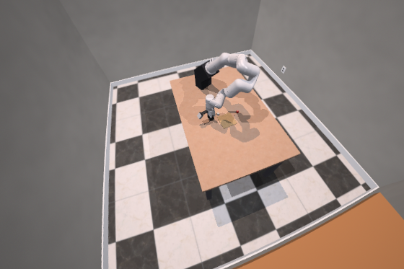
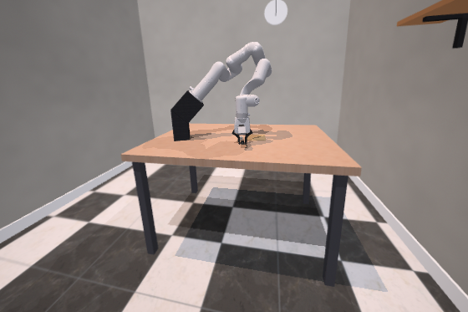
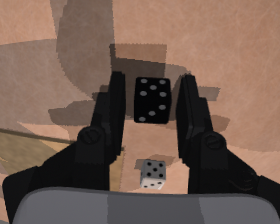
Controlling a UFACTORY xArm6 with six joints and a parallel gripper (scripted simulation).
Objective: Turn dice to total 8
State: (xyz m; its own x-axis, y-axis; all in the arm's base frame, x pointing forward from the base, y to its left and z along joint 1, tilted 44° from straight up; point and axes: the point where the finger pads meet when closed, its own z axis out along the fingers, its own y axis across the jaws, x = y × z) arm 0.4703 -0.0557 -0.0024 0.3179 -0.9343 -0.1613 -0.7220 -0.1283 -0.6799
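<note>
Now: the tan mat 150 mm to the left of my hand, 40 mm ahead of it and 20 mm below it. Round my hand: white die (80 mm to the left, 40 mm behind, 10 mm below); red die (270 mm to the left, 40 mm behind, 10 mm below).
</note>
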